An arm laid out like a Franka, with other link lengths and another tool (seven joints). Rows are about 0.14 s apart.
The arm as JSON. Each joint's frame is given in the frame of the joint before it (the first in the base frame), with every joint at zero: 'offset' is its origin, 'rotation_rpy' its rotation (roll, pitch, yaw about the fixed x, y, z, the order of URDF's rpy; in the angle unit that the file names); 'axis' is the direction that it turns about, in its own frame. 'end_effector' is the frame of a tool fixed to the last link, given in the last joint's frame.
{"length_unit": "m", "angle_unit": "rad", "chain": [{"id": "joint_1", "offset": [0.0, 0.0, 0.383], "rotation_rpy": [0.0, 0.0, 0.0], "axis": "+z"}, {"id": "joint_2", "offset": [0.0, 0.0, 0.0], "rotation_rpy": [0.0, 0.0, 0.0], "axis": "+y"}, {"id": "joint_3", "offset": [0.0, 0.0, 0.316], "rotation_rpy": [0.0, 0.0, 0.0], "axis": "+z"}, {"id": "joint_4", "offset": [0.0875, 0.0, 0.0], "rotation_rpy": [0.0, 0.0, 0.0], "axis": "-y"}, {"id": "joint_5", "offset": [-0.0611, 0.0, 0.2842], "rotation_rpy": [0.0, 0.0, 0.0], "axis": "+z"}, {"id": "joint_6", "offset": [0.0, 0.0, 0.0], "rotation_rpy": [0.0, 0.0, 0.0], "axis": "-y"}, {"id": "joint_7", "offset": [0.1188, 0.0, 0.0], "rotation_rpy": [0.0, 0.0, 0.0], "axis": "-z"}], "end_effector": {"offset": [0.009, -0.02, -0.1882], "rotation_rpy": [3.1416, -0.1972, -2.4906]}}
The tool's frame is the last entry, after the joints.
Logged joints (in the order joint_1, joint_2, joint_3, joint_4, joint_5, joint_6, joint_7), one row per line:
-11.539 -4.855 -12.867 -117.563 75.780 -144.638 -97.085
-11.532 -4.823 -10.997 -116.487 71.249 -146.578 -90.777
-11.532 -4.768 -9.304 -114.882 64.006 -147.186 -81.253
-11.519 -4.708 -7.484 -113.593 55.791 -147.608 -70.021
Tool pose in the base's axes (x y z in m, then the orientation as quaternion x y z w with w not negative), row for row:
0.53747 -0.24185 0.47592 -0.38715 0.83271 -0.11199 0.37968
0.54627 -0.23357 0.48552 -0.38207 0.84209 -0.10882 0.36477
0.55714 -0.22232 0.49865 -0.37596 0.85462 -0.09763 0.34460
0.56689 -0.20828 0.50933 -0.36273 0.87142 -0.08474 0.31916
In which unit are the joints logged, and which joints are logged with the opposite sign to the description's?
The joints are logged in degrees. Opposite sign: joint_2, joint_6.
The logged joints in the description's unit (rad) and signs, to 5 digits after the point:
-0.20139 0.08474 -0.22457 -2.05186 1.32261 2.52441 -1.69445
-0.20127 0.08418 -0.19193 -2.03308 1.24353 2.55827 -1.58436
-0.20127 0.08322 -0.16239 -2.00507 1.11712 2.56888 -1.41813
-0.20104 0.08217 -0.13062 -1.98257 0.97374 2.57625 -1.22210

